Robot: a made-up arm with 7 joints. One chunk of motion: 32 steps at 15 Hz.
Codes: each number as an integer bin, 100 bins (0 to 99) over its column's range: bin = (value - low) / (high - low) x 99, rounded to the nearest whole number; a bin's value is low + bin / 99 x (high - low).
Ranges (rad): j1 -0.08..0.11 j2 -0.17..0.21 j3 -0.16..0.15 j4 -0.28..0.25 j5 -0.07..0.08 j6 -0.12..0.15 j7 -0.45..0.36
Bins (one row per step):
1: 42 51 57 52 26 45 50
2: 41 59 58 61 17 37 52
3: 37 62 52 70 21 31 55
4: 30 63 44 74 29 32 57
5: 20 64 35 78 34 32 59
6: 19 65 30 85 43 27 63
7: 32 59 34 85 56 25 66
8: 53 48 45 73 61 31 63
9: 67 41 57 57 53 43 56
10: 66 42 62 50 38 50 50
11: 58 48 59 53 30 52 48
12: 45 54 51 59 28 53 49
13: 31 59 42 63 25 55 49
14: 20 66 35 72 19 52 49
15: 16 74 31 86 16 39 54
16: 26 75 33 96 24 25 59
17: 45 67 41 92 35 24 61
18: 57 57 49 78 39 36 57
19: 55 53 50 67 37 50 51
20: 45 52 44 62 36 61 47
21: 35 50 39 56 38 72 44
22: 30 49 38 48 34 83 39
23: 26 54 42 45 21 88 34
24: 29 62 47 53 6 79 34
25: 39 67 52 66 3 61 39
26: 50 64 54 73 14 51 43
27: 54 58 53 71 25 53 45
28: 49 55 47 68 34 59 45
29: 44 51 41 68 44 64 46
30: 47 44 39 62 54 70 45
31: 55 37 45 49 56 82 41
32: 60 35 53 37 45 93 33
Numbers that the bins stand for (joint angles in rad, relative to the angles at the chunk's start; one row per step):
1: 0.0006 0.0258 0.0185 -0.0016 -0.0306 0.0027 -0.0409
2: -0.0013 0.0565 0.0216 0.0466 -0.0442 -0.0191 -0.0245
3: -0.0090 0.0680 0.0028 0.0947 -0.0382 -0.0355 0.0000
4: -0.0224 0.0718 -0.0222 0.1162 -0.0261 -0.0327 0.0164
5: -0.0416 0.0757 -0.0504 0.1376 -0.0185 -0.0327 0.0327
6: -0.0435 0.0795 -0.0661 0.1751 -0.0048 -0.0464 0.0655
7: -0.0186 0.0565 -0.0535 0.1751 0.0148 -0.0518 0.0900
8: 0.0217 0.0142 -0.0191 0.1108 0.0224 -0.0355 0.0655
9: 0.0486 -0.0126 0.0185 0.0252 0.0103 -0.0027 0.0082
10: 0.0467 -0.0088 0.0341 -0.0123 -0.0124 0.0164 -0.0409
11: 0.0313 0.0142 0.0247 0.0037 -0.0245 0.0218 -0.0573
12: 0.0064 0.0373 -0.0003 0.0359 -0.0276 0.0245 -0.0491
13: -0.0205 0.0565 -0.0285 0.0573 -0.0321 0.0300 -0.0491
14: -0.0416 0.0833 -0.0504 0.1055 -0.0412 0.0218 -0.0491
15: -0.0493 0.1140 -0.0629 0.1804 -0.0458 -0.0136 -0.0082
16: -0.0301 0.1179 -0.0567 0.2339 -0.0336 -0.0518 0.0327
17: 0.0064 0.0872 -0.0316 0.2125 -0.0170 -0.0545 0.0491
18: 0.0294 0.0488 -0.0066 0.1376 -0.0109 -0.0218 0.0164
19: 0.0256 0.0334 -0.0034 0.0787 -0.0139 0.0164 -0.0327
20: 0.0064 0.0296 -0.0222 0.0519 -0.0155 0.0464 -0.0655
21: -0.0128 0.0219 -0.0379 0.0198 -0.0124 0.0764 -0.0900
22: -0.0224 0.0181 -0.0410 -0.0230 -0.0185 0.1064 -0.1309
23: -0.0301 0.0373 -0.0285 -0.0391 -0.0382 0.1200 -0.1718
24: -0.0243 0.0680 -0.0128 0.0037 -0.0609 0.0955 -0.1718
25: -0.0052 0.0872 0.0028 0.0733 -0.0655 0.0464 -0.1309
26: 0.0160 0.0757 0.0091 0.1108 -0.0488 0.0191 -0.0982
27: 0.0236 0.0526 0.0060 0.1001 -0.0321 0.0245 -0.0818
28: 0.0140 0.0411 -0.0128 0.0840 -0.0185 0.0409 -0.0818
29: 0.0044 0.0258 -0.0316 0.0840 -0.0033 0.0545 -0.0736
30: 0.0102 -0.0011 -0.0379 0.0519 0.0118 0.0709 -0.0818
31: 0.0256 -0.0280 -0.0191 -0.0177 0.0148 0.1036 -0.1145
32: 0.0352 -0.0357 0.0060 -0.0819 -0.0018 0.1336 -0.1800

